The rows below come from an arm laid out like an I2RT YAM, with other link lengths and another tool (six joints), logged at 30 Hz.
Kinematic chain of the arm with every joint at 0, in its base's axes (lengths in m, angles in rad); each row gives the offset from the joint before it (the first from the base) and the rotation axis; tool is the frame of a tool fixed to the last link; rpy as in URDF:
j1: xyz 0 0 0.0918 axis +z
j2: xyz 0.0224 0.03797 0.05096 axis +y
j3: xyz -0.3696 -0.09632 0 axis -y
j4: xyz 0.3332 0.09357 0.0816 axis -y
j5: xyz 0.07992 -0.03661 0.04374 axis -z
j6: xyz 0.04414 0 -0.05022 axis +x
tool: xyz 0.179 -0.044 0 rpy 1.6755 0.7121 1.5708
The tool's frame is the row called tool.
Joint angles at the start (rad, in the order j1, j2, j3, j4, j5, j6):
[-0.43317 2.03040 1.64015 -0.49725 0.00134 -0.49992]
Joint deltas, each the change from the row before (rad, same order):
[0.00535 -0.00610 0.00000 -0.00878 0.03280 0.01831]
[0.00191 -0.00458 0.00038 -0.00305 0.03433 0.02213]
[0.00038 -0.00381 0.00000 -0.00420 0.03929 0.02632]
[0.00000 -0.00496 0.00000 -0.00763 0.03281 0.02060]
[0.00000 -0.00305 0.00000 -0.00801 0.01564 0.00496]
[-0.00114 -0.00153 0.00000 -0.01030 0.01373 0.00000]
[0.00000 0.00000 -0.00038 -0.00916 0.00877 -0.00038]
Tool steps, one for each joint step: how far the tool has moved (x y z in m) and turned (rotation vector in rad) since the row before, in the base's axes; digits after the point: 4 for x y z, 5 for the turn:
[-0.0048 -0.0020 0.0032 -0.01167 0.00795 -0.02954]
[-0.0051 -0.0050 0.0036 -0.01285 0.00250 -0.03688]
[-0.0068 -0.0066 0.0030 -0.01351 0.00401 -0.04474]
[-0.0068 -0.0051 0.0032 -0.01145 0.00532 -0.03654]
[-0.0040 -0.0020 0.0013 -0.00656 0.00761 -0.01362]
[-0.0044 -0.0021 -0.0001 -0.00617 0.01243 -0.00967]
[-0.0031 -0.0006 -0.0014 -0.00254 0.01170 -0.00509]

